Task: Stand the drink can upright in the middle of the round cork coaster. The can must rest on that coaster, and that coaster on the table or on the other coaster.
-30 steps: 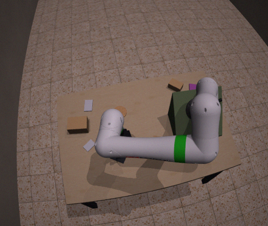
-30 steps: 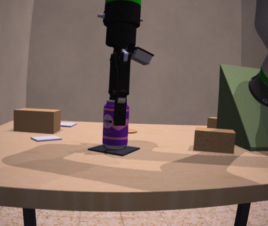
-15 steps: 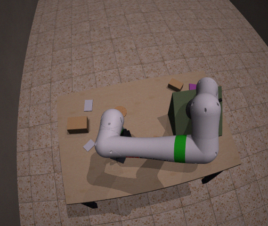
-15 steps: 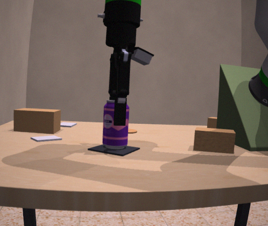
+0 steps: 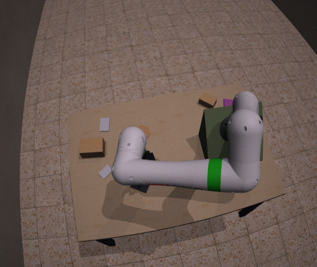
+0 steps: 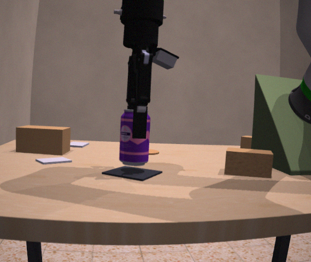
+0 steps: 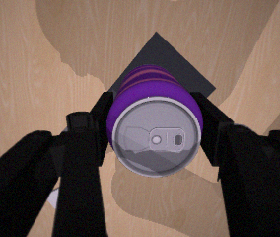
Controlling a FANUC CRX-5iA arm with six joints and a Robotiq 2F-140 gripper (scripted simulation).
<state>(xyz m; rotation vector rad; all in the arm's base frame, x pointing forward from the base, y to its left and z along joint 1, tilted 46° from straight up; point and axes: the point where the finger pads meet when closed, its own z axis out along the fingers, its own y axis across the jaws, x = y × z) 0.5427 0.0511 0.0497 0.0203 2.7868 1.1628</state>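
Right now the round cork coaster is 290 mm to the right of my hand, 110 mm below it and 80 mm behind it. Also, from my hand: dark square coaster: 110 mm below, 10 mm to the left; then magenta square mat: 700 mm behind, 280 mm to the right, 100 mm below; then purple drink can: 30 mm below.
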